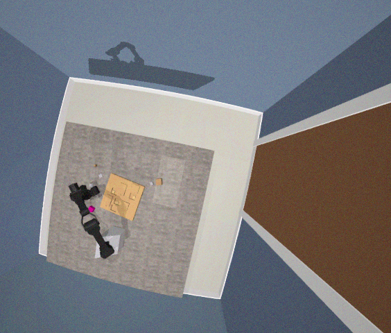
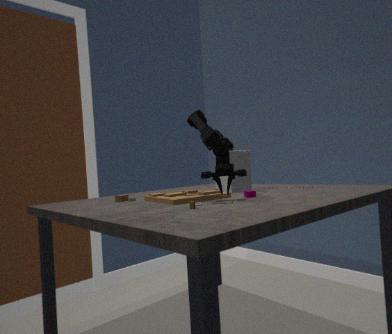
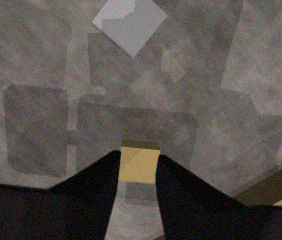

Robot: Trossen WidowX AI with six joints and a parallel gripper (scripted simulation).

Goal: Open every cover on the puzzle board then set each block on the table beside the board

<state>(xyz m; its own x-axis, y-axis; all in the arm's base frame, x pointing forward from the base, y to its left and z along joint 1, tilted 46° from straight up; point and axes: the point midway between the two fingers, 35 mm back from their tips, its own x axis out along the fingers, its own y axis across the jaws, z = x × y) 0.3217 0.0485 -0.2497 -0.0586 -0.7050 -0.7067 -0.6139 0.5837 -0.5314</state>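
Now: the magenta block 140 mm behind my gripper tip, 20 mm to the left of it and 10 mm below it.
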